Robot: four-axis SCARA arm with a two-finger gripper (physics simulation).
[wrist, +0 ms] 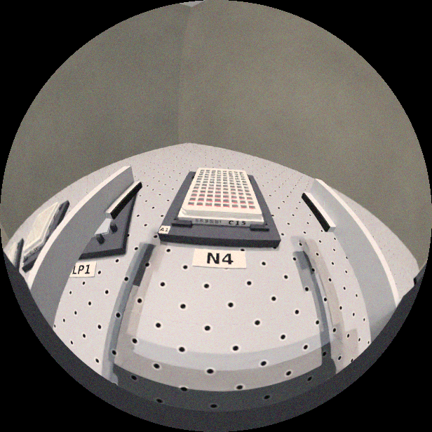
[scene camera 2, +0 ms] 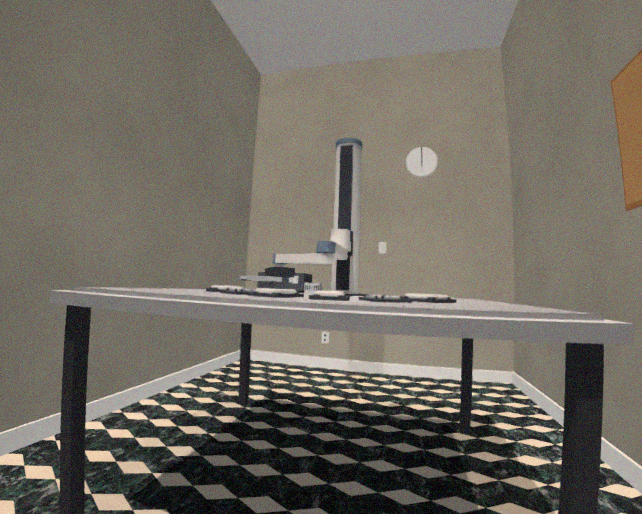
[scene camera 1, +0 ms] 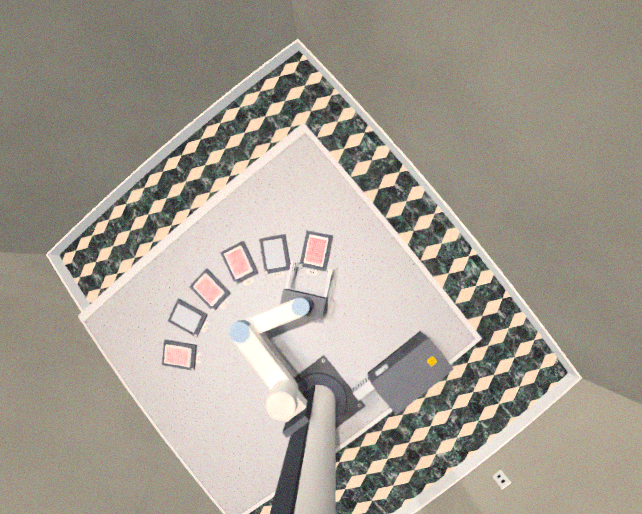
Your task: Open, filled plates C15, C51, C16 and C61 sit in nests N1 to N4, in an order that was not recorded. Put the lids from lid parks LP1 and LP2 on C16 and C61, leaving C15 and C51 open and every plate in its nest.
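Frame: origin at the arm's base, x left, y down, z back, level; metres.
Where they show: gripper, fingertip midpoint: (scene camera 2: 243,277) (scene camera 1: 311,265); arm's base at its link origin: (scene camera 1: 319,399).
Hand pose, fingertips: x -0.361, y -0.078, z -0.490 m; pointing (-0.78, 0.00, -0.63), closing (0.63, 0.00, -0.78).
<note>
Things, the pixels of their top centre, and the offset from my fingertips. "spot": a spot on its surface instead. Level surfaces: height alone.
- Plate C15 at its top centre: (scene camera 1: 315,250) (scene camera 2: 227,285) dx -0.053, dy +0.039, dz -0.043 m
- pale perforated table at its surface level: dy +0.064 m
- dark grey box at a spot on its surface: (scene camera 1: 409,374) spot: dx -0.034, dy -0.050, dz +0.595 m
Plate C15 (wrist: 220,192) (scene camera 1: 316,250), white with red wells and no lid, sits in nest N4 (wrist: 220,238). My gripper (wrist: 224,176) (scene camera 1: 314,268) is open and empty. It is low over the table, its fingertips just in front of N4 and to either side, clear of C15. A pale lid (scene camera 1: 275,253) (wrist: 104,227) lies on park LP1 (wrist: 118,240), partly hidden by the left finger in the wrist view. Another pale lid (scene camera 1: 187,317) lies on a park farther left. Three other open red plates (scene camera 1: 239,261) (scene camera 1: 210,289) (scene camera 1: 179,355) sit in their nests, their codes unreadable.
The nests and parks form an arc on the pale perforated table (scene camera 1: 300,176) (wrist: 207,307). A dark grey box (scene camera 1: 409,374) stands at the table edge, beside the arm's base (scene camera 1: 351,398). A plate (wrist: 44,227) shows left of LP1 in the wrist view.
</note>
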